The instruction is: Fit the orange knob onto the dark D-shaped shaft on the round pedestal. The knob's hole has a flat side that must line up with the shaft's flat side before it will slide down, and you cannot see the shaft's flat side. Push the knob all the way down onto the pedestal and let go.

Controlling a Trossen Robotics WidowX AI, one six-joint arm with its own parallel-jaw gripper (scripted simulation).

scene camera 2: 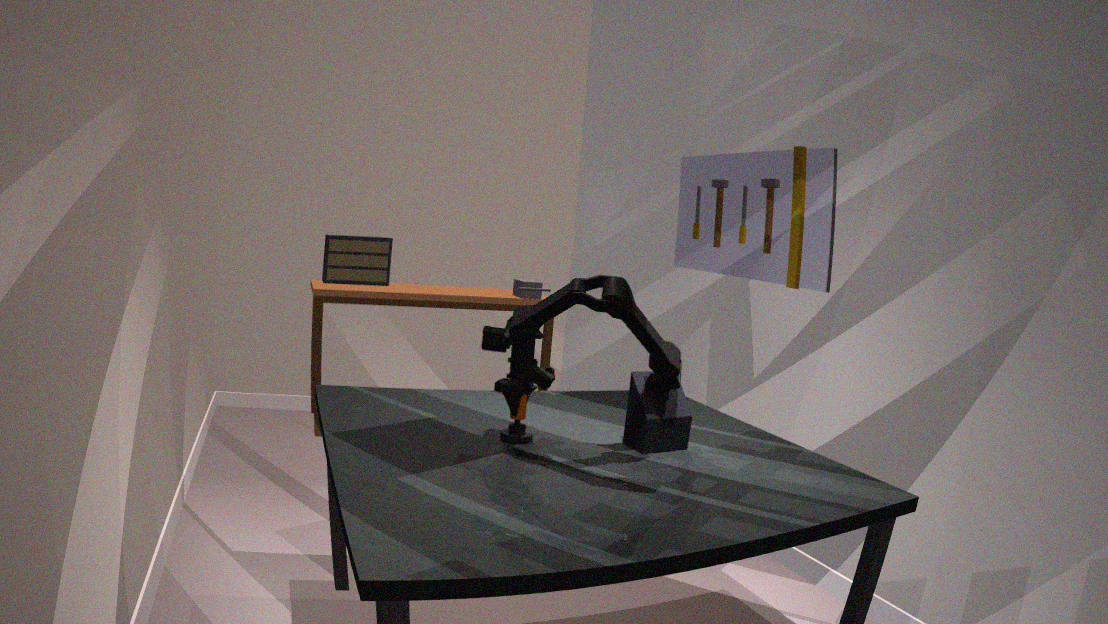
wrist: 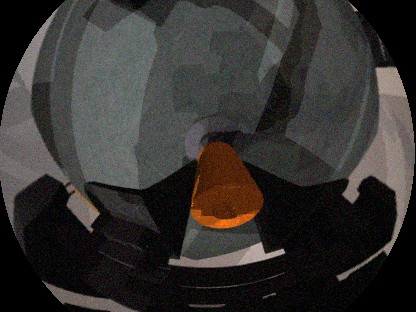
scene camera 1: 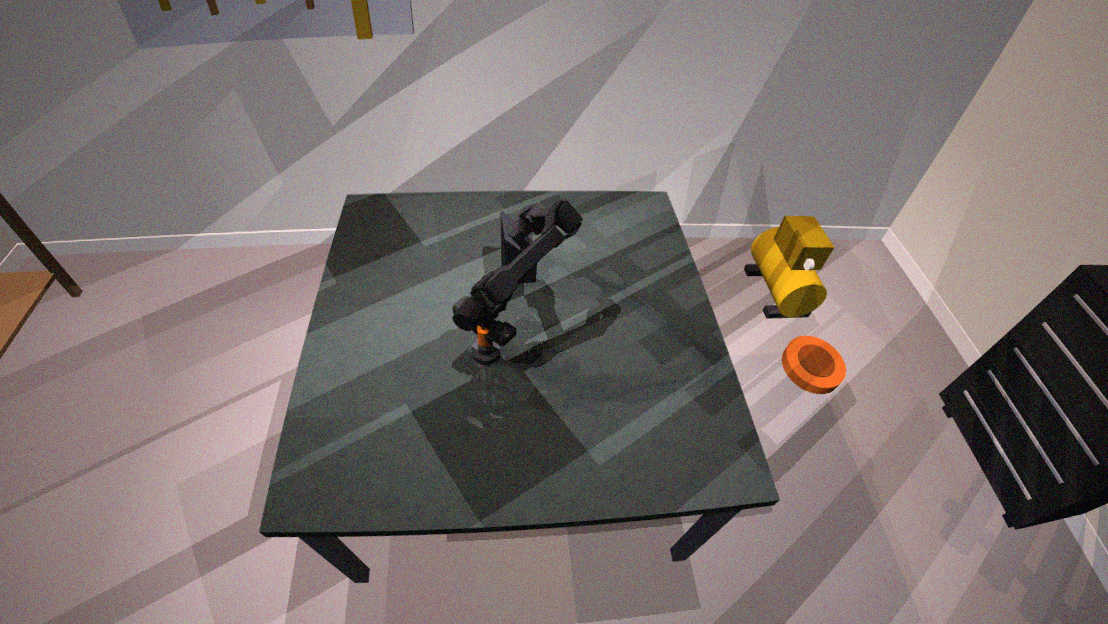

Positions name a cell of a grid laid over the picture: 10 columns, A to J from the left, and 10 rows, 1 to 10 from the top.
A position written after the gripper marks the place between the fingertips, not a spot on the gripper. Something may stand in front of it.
Scene:
gripper: scene camera 2 E7; wrist F6; scene camera 1 E6

